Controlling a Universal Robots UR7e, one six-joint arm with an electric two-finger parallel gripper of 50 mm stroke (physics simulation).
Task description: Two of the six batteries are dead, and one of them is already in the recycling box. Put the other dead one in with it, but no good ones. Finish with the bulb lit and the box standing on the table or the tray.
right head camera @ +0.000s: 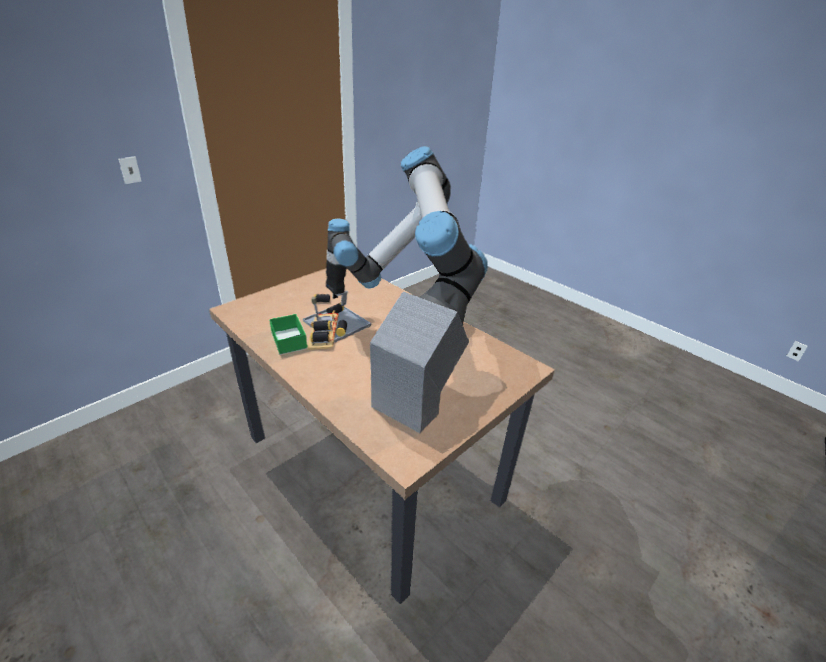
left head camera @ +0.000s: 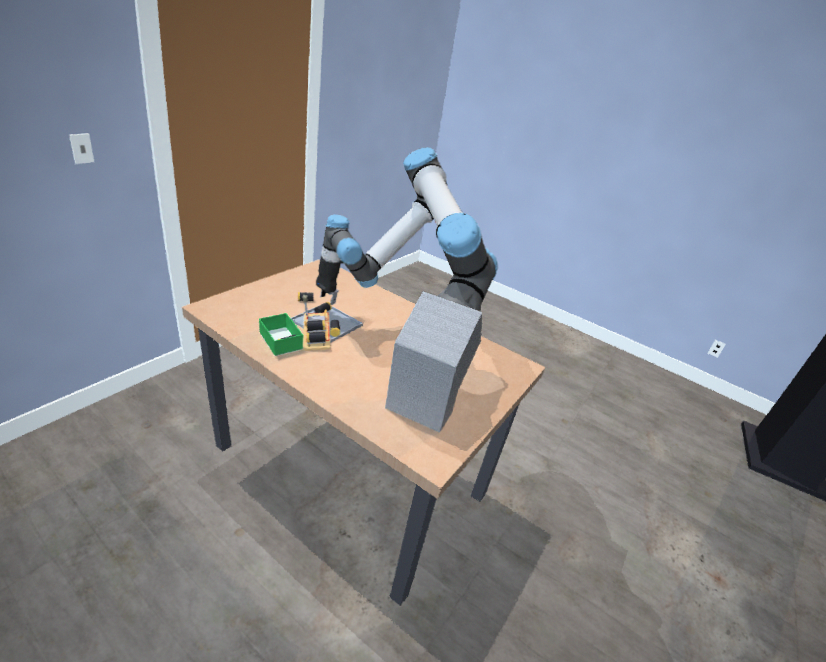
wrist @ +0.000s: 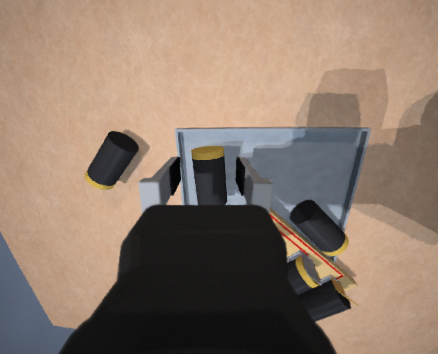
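Seen in the pictures: gripper, fingertip midpoint: [right head camera: 339, 301] [left head camera: 327, 300] [wrist: 208, 168]; arm's base at its link origin: [right head camera: 437, 317] [left head camera: 453, 317].
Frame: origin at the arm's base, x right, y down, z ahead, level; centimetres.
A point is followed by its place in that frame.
Observation:
My gripper [left head camera: 328, 295] @(x 11.6, y 20.7, z 54.9 cm) [right head camera: 339, 296] @(x 11.6, y 20.7, z 54.9 cm) [wrist: 208, 168] @(x 11.6, y 20.7, z 54.9 cm) is open. In the wrist view its fingers stand either side of a black battery [wrist: 210, 187] @(x 9.2, y 22.1, z 55.3 cm) [left head camera: 321, 308] @(x 7.7, y 22.5, z 54.6 cm) lying in the grey tray [wrist: 280, 175] @(x 8.4, y 25.5, z 47.6 cm) [left head camera: 350, 324] @(x 10.0, y 25.6, z 42.4 cm) [right head camera: 356, 322] @(x 10.4, y 25.5, z 44.3 cm), without gripping it. Another battery [wrist: 112, 161] @(x 13.0, y 22.6, z 65.4 cm) [left head camera: 305, 297] [right head camera: 322, 298] @(x 11.8, y 23.4, z 65.4 cm) lies outside the tray. A third battery [wrist: 318, 227] @(x 3.4, y 22.1, z 44.4 cm) [left head camera: 335, 328] @(x -0.2, y 22.2, z 41.8 cm) [right head camera: 341, 328] @(x 0.0, y 22.1, z 41.6 cm) lies beside the yellow holder [wrist: 292, 235] @(x 2.0, y 22.9, z 46.9 cm) [left head camera: 318, 346] @(x -10.3, y 24.3, z 41.2 cm) [right head camera: 321, 344] @(x -9.7, y 24.3, z 41.7 cm). Two batteries sit in the holder. The green recycling box [left head camera: 289, 344] @(x -17.7, y 22.5, z 47.4 cm) [right head camera: 290, 342] @(x -18.4, y 21.7, z 47.7 cm) stands on the table; its contents are mostly hidden. I cannot make out whether the bulb is lit.
A tall grey block [left head camera: 420, 379] @(x -19.6, y 10.4, z -1.4 cm) [right head camera: 399, 379] @(x -19.6, y 9.9, z -2.5 cm) stands on the wooden table [left head camera: 344, 393] @(x -22.5, y 25.8, z 20.9 cm) [right head camera: 330, 393] @(x -24.2, y 25.8, z 21.4 cm), beside the arm's base. The holder overlaps the tray's edge, close to the green box. In the wrist view the gripper body hides part of the holder.

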